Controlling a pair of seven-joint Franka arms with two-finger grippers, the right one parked.
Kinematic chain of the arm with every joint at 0, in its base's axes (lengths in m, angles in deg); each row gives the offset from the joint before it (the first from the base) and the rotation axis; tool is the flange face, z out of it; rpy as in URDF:
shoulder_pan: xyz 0 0 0.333 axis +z
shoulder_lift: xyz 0 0 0 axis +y
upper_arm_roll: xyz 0 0 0.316 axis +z
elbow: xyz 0.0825 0 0 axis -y
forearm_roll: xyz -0.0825 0 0.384 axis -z
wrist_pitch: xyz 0 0 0 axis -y
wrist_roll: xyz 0.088 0 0 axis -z
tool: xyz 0 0 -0.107 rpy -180 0 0
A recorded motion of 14 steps. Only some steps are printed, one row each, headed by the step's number.
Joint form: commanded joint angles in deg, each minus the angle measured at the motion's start. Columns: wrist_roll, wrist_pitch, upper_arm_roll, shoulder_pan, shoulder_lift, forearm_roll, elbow.
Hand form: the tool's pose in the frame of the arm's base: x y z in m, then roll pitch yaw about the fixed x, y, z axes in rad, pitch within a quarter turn. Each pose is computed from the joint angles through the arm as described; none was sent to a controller.
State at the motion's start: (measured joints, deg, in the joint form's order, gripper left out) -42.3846 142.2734 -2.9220 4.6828 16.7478 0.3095 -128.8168
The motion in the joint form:
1: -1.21 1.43 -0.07 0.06 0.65 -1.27 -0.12
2: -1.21 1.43 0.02 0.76 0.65 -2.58 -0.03
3: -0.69 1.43 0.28 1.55 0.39 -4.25 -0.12
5: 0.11 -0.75 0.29 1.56 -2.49 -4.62 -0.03
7: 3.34 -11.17 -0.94 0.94 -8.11 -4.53 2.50
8: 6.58 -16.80 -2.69 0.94 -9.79 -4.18 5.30
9: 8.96 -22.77 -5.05 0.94 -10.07 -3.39 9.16
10: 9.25 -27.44 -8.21 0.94 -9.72 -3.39 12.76
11: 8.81 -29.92 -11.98 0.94 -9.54 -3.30 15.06
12: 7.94 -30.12 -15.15 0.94 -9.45 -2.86 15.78
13: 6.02 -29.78 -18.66 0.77 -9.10 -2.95 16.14
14: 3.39 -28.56 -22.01 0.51 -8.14 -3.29 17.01
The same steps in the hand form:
1: 0.5375 0.0159 0.2253 -3.1149 0.0372 0.7802
2: 0.5379 0.0232 0.2259 -3.1064 0.0270 0.7752
3: 0.5372 0.0329 0.2277 -3.0952 0.0133 0.7603
5: 0.5383 0.0336 0.2521 -3.0977 -0.0021 0.7425
7: 0.5394 0.0184 0.3076 -3.0663 0.0260 0.6633
8: 0.5442 0.0030 0.3363 -3.0583 0.0476 0.5857
9: 0.5512 -0.0190 0.3601 -3.0535 0.0836 0.5168
10: 0.5569 -0.0486 0.3788 -3.0457 0.1067 0.4610
11: 0.5577 -0.0846 0.3927 -3.0500 0.1144 0.4055
12: 0.5547 -0.1154 0.3982 -3.0650 0.1126 0.3683
13: 0.5488 -0.1504 0.3997 -3.0734 0.1073 0.3364
14: 0.5454 -0.1850 0.4010 -3.0912 0.0906 0.3160

